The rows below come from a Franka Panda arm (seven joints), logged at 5 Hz.
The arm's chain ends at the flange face. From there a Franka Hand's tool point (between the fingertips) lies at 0.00 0.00 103.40 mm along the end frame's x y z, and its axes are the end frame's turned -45 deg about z.
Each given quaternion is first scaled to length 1.
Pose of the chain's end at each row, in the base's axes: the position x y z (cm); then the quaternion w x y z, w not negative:
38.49 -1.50 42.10 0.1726 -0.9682 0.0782 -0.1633
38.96 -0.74 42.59 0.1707 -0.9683 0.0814 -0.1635
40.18 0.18 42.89 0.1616 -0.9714 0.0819 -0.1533
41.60 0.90 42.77 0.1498 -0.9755 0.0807 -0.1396
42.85 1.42 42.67 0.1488 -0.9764 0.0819 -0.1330
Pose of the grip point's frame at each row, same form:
42.04 1.69 32.93 0.0970 -0.9244 -0.2983 -0.2169
42.52 2.40 33.41 0.0951 -0.9257 -0.2953 -0.2164
43.53 3.17 33.58 0.0906 -0.9288 -0.2961 -0.2035
44.67 3.69 33.30 0.0850 -0.9321 -0.2987 -0.1863
45.79 4.20 33.15 0.0866 -0.9335 -0.2980 -0.1798

